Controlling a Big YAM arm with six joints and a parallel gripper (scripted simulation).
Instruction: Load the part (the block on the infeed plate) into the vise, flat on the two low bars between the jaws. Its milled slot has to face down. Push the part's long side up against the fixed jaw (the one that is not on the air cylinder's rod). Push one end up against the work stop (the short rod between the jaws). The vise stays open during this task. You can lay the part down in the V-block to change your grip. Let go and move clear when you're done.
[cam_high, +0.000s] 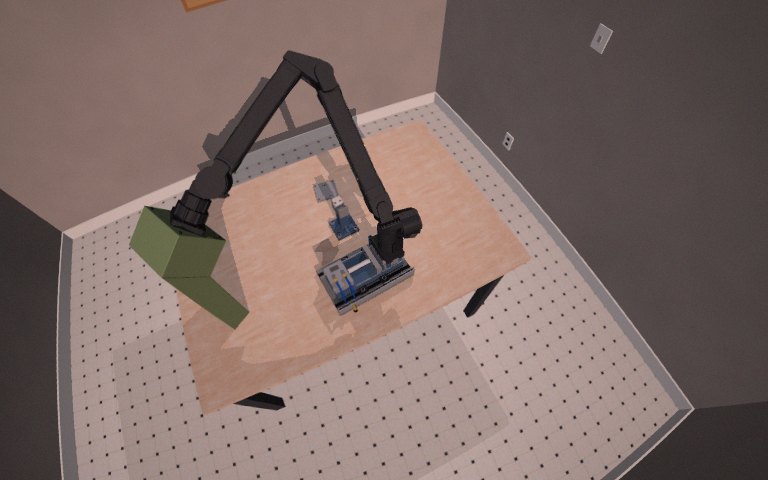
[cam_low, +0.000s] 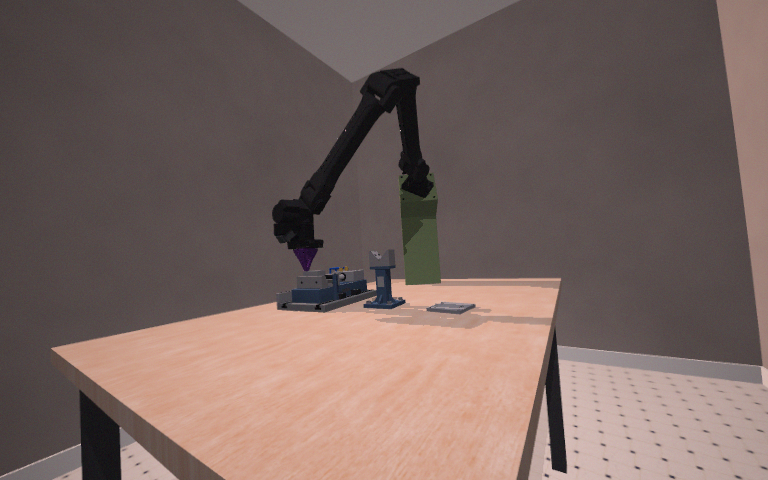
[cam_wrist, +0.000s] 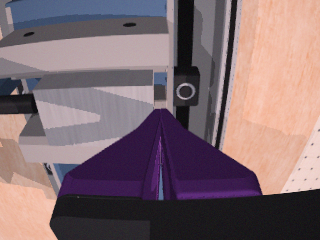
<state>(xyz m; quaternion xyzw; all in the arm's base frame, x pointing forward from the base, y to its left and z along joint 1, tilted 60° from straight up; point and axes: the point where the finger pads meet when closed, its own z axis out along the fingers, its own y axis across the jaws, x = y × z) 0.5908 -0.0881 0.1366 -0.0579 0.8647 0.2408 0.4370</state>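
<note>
The part is 3 cm to the left of my hand, 3 cm below it and 1 cm behind it. Also, from my hand: fixed jaw (5 cm to the left, 4 cm below); then work stop rod (8 cm to the left, 4 cm behind, 3 cm below); then moving jaw (5 cm behind, 4 cm below, 2 cm to the left).
</note>
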